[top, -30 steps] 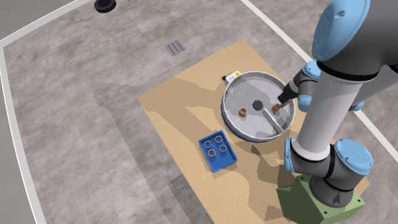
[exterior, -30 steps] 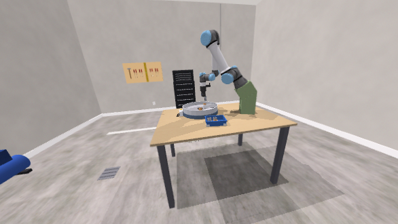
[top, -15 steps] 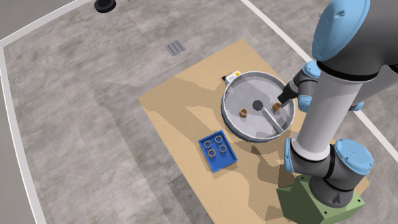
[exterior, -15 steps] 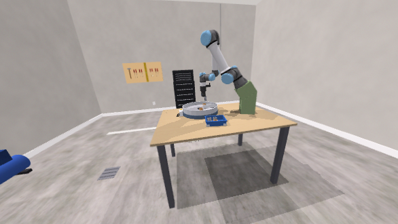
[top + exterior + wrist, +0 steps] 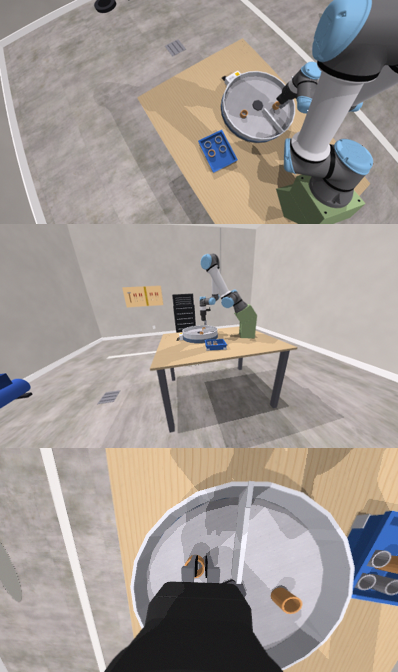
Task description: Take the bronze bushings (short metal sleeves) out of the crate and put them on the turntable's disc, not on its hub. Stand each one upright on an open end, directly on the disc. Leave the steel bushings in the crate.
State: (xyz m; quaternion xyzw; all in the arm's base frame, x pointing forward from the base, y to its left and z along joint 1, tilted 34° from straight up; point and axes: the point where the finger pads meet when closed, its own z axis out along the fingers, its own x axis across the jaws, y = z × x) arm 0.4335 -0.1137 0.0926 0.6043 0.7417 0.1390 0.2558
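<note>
Right now the blue crate is 60 mm behind my hand, 420 mm to the left of it and 120 mm below it. Round my hand: grey turntable disc (80 mm ahead, 80 mm to the left, 90 mm below).
</note>
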